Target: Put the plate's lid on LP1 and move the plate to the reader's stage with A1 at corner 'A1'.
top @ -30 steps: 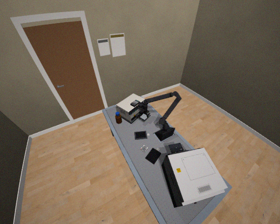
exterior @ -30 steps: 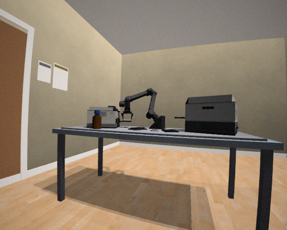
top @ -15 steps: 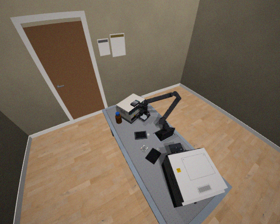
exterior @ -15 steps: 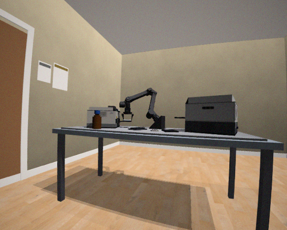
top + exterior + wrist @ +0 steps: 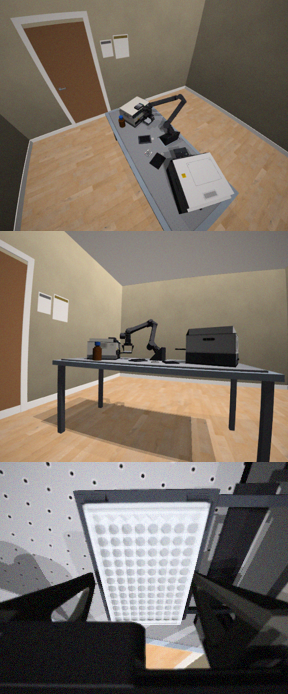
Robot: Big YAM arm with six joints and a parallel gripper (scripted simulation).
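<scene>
Right now the well plate is 1 cm below my hand. Round my hand: brown capped bottle: 35 cm ahead, 18 cm to the right, 2 cm above; grey-blue LP1 pad: 20 cm to the left, 20 cm ahead, 9 cm below; dark see-through lid: 20 cm to the left, 20 cm ahead, 8 cm below.
</scene>
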